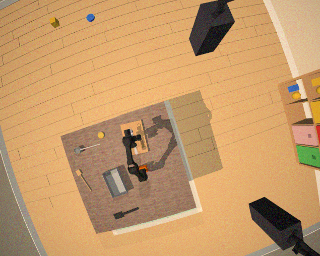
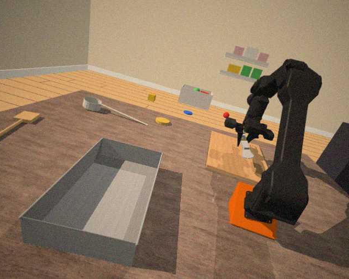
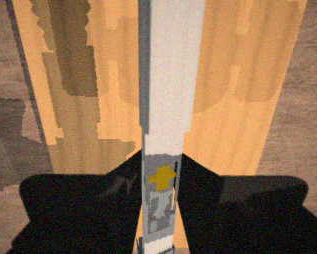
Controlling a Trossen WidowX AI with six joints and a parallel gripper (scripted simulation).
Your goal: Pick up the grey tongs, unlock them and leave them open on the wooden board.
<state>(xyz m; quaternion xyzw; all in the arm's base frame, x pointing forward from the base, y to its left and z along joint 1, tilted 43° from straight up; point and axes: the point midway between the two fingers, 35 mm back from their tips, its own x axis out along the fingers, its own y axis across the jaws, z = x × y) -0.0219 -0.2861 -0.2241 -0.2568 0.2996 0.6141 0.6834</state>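
The yellow lock piece is 40 mm above my gripper tip. Round my gripper tip: black spatula (820 mm to the left, 420 mm ahead, 40 mm below); wooden board (40 mm below); grey roasting tin (410 mm to the left, 370 mm ahead, 20 mm below).
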